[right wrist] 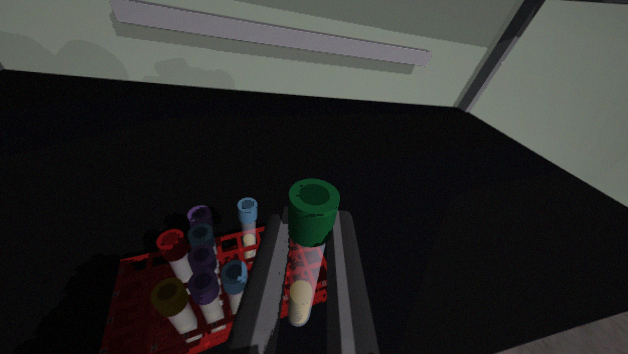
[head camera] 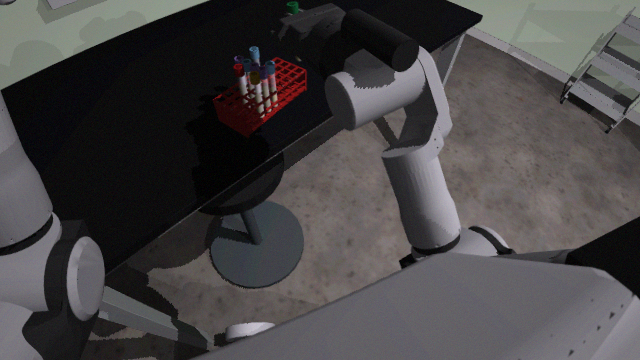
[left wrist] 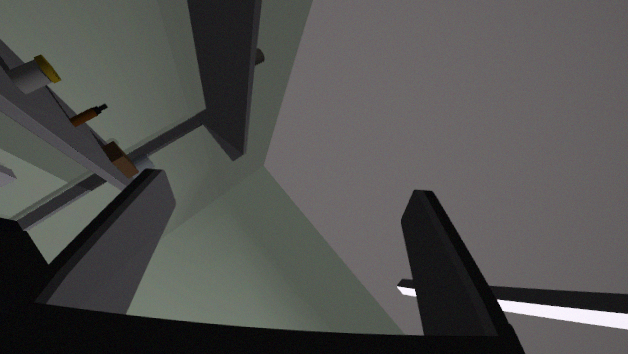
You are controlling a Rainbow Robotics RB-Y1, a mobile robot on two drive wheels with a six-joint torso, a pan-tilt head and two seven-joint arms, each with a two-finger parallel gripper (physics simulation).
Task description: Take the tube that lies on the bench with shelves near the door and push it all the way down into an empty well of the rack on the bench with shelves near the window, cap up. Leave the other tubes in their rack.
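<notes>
The green-capped tube is held cap up between the fingers of my right gripper, which is shut on it. In the right wrist view the tube is close to the camera and the red rack shows below and behind it. The rack stands on the black bench and holds several tubes with red, yellow, purple and blue caps at its left and middle. Open wells show at its right end in the head view. My left gripper is open and empty, pointing up at wall and ceiling.
A dark round stool stands at the bench's front edge. A step ladder stands at the far right. In the left wrist view, a shelf holds a yellow-lidded jar, an orange bottle and a brown box.
</notes>
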